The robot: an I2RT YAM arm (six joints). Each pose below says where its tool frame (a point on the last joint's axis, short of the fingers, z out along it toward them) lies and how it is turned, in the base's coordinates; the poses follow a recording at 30 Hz.
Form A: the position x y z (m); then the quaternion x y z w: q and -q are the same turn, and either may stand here.
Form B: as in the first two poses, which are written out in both.
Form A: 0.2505, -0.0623, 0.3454, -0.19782, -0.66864, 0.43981, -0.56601
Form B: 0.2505, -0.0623, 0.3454, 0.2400, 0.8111, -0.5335, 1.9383
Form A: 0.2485, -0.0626, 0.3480, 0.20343, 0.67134, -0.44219, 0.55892
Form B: 0.2485, -0.0626, 0.3480, 0.2453, 0.8096, -0.5333, 1.9554
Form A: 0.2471, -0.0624, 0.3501, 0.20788, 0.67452, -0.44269, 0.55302
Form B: 0.2471, -0.0624, 0.3501, 0.2495, 0.8096, -0.5313, 1.9696
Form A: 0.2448, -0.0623, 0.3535, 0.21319, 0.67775, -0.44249, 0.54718
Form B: 0.2448, -0.0623, 0.3535, 0.2547, 0.8097, -0.5287, 1.9836
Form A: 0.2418, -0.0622, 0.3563, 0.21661, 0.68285, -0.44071, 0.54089
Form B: 0.2418, -0.0622, 0.3563, 0.2575, 0.8119, -0.5240, 1.9986
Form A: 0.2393, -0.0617, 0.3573, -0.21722, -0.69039, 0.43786, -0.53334
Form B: 0.2393, -0.0617, 0.3573, 0.2568, 0.8162, -0.5176, 2.0165
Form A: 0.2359, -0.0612, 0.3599, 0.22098, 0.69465, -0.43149, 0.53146
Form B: 0.2359, -0.0612, 0.3599, 0.2609, 0.8200, -0.5094, 2.0209
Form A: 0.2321, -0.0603, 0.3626, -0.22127, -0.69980, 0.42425, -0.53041
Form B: 0.2321, -0.0603, 0.3626, 0.2610, 0.8255, -0.5004, 2.0234
